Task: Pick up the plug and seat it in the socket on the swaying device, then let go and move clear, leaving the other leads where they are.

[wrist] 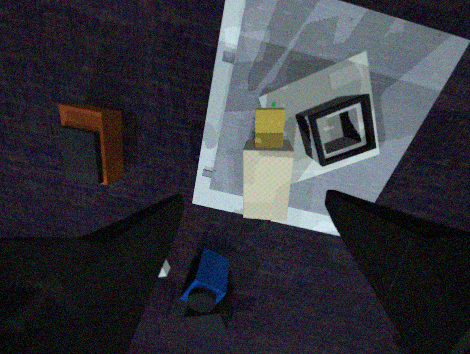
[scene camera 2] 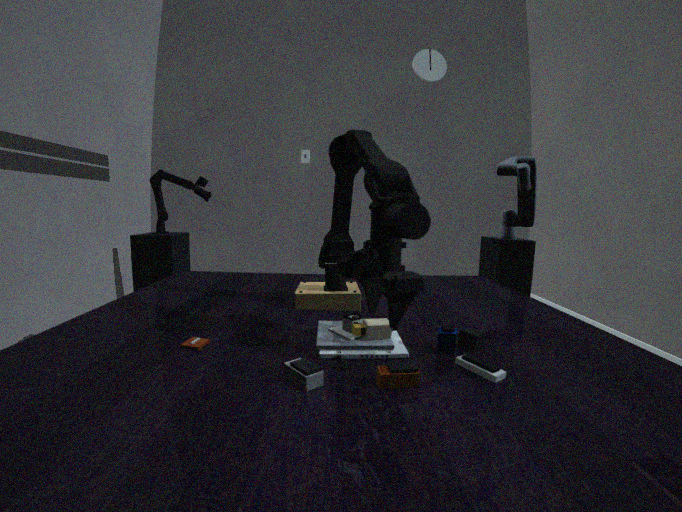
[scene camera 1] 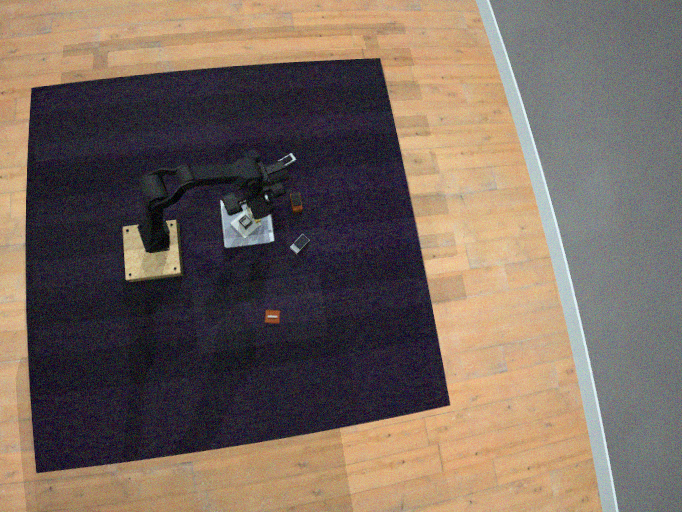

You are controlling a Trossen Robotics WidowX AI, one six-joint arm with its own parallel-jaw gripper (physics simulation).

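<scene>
The plug (scene camera 1: 257,221) (scene camera 2: 376,328) (wrist: 267,182), a cream block with a yellow end, is beside the socket and overlaps the device's near edge in the wrist view. The socket (scene camera 2: 350,319) (wrist: 368,125) is a black square frame on a pale, turned plate. This plate is on the grey-white device (scene camera 1: 234,236) (scene camera 2: 330,341) (wrist: 420,100). My gripper (scene camera 1: 247,208) (scene camera 2: 383,319) (wrist: 253,198) is open, with its fingertips apart to either side of the plug's cream end in the wrist view. Nothing is held. The arm partly hides the plug in scene camera 1.
A blue block (scene camera 2: 447,341) (wrist: 215,267) lies near the device. An orange block (scene camera 1: 296,208) (scene camera 2: 396,377) (wrist: 112,145), a grey block (scene camera 1: 300,243) (scene camera 2: 311,380) and a white block (scene camera 1: 293,158) (scene camera 2: 479,369) lie around it. A flat orange piece (scene camera 1: 272,316) (scene camera 2: 195,343) lies farther off.
</scene>
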